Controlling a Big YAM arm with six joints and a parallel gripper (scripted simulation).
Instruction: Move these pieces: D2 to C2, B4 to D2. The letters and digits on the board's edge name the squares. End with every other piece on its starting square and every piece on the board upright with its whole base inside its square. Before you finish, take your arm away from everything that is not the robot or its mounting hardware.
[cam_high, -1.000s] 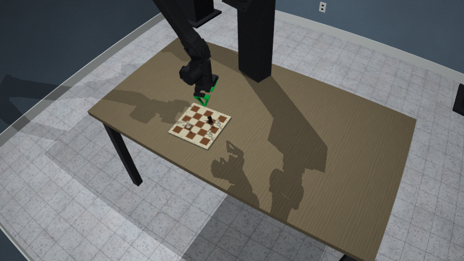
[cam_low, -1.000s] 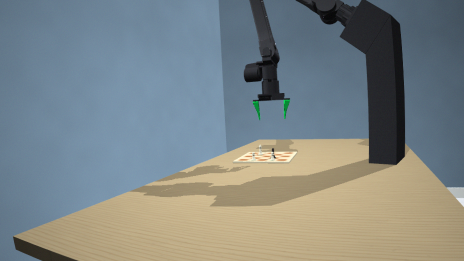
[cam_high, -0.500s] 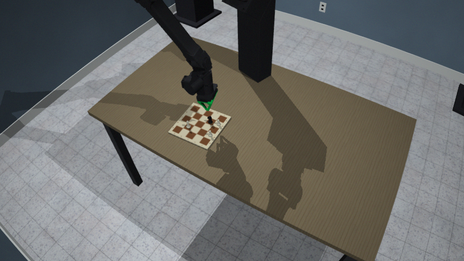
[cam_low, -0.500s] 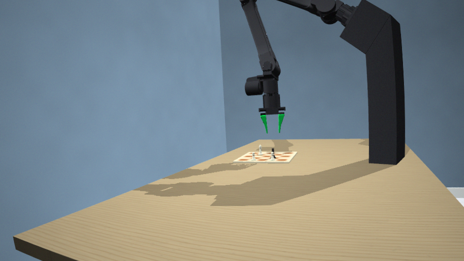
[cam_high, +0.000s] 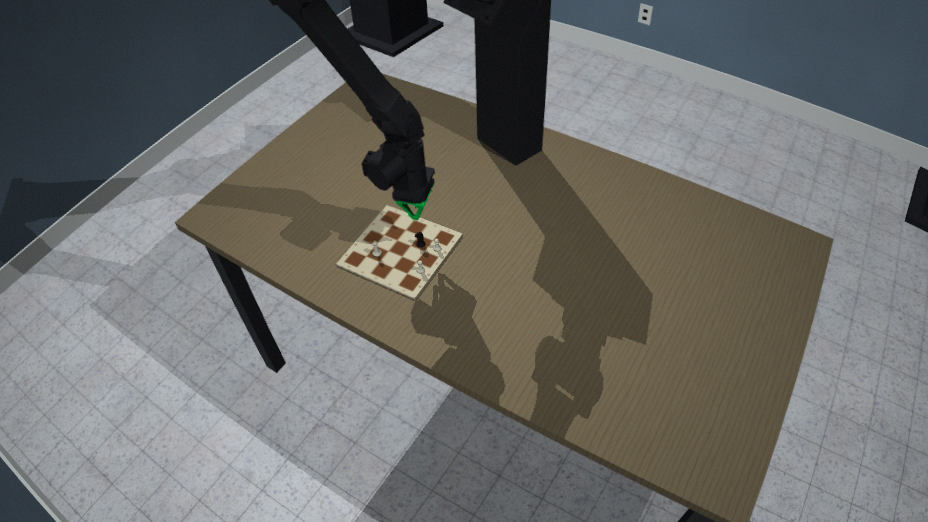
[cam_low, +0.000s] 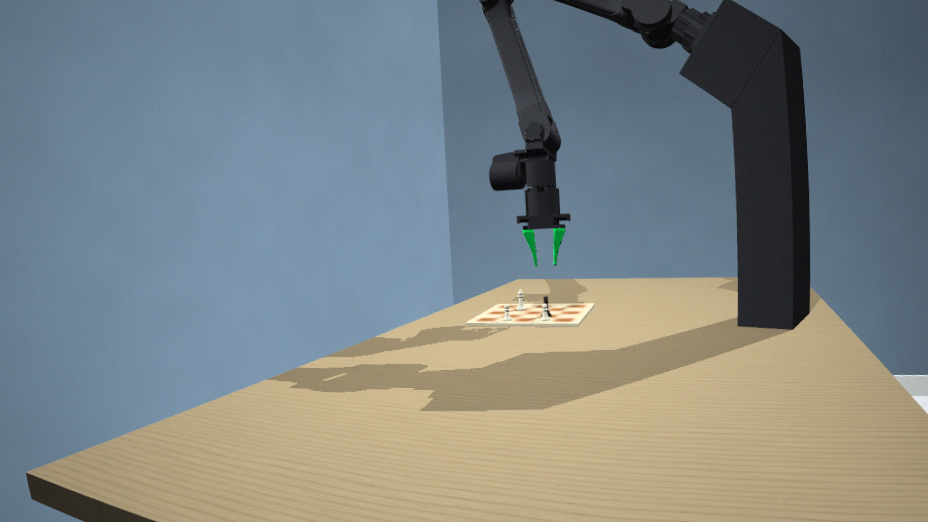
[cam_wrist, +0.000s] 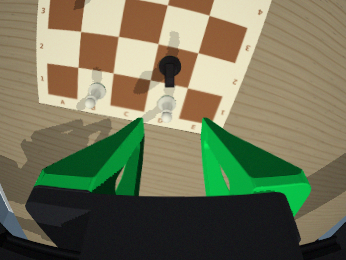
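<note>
The black piece is 9 cm below my hand. The rest, counted from my hand: chessboard 4 cm ahead, 3 cm to the right, 11 cm below; then white pawn 9 cm ahead, 6 cm to the right, 9 cm below.
</note>
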